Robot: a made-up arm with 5 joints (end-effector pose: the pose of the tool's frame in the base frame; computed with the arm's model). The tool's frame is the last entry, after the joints. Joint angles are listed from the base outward.
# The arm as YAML. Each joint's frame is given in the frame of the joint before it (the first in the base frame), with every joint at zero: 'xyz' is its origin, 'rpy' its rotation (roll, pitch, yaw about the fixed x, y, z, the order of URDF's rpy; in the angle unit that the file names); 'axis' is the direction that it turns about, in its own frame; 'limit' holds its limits. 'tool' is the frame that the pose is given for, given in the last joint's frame.
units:
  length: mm
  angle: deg
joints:
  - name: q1
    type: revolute
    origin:
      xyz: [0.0, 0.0, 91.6]
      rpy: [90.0, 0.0, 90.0]
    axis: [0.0, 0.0, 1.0]
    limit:
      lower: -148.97
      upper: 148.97
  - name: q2
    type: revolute
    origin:
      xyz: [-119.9, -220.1, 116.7]
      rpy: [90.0, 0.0, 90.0]
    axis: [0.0, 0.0, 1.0]
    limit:
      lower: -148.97
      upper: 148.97
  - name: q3
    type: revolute
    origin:
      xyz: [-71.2, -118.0, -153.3]
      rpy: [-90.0, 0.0, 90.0]
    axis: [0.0, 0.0, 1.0]
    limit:
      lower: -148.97
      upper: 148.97
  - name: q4
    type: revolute
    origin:
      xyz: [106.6, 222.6, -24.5]
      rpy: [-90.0, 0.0, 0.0]
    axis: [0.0, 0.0, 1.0]
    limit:
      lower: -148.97
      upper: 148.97
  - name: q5
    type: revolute
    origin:
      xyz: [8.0, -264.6, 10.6]
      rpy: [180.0, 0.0, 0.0]
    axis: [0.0, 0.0, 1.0]
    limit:
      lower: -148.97
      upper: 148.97
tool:
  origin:
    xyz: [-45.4, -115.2, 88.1]
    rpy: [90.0, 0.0, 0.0]
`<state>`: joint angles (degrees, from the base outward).
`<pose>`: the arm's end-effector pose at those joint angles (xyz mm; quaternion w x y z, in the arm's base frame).
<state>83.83 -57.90 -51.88 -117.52 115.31</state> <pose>81.9 288.2 -459.6 0.1957 -0.1584 0.9089 0.3323</pose>
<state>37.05 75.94 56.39 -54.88 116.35</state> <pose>-250.1 -228.8 -132.9 0.5732 -0.1762 -0.7973 0.0685</pose>
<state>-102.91 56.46 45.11 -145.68 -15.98</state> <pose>128.6 89.6 506.1 0.1480 0.1814 0.3339 -0.9131</pose>
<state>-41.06 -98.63 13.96 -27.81 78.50</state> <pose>393.3 -478.3 214.6 0.9691 -0.2362 0.0715 0.0013</pose>
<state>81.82 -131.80 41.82 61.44 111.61</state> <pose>102.9 24.8 -568.2 0.3006 0.7327 -0.4655 -0.3952</pose>
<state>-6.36 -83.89 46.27 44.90 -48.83</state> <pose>386.4 -543.5 -193.0 0.0172 -0.0347 -0.9397 -0.3398</pose>
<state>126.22 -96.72 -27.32 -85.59 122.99</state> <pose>337.1 606.6 -60.3 0.3430 0.4364 0.5511 0.6230</pose>
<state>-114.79 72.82 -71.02 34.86 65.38</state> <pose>18.8 -311.4 292.7 0.4486 -0.3124 0.8004 -0.2460</pose>
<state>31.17 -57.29 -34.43 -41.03 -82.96</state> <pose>185.8 -173.1 -569.0 0.6068 0.1282 -0.7796 0.0871</pose>
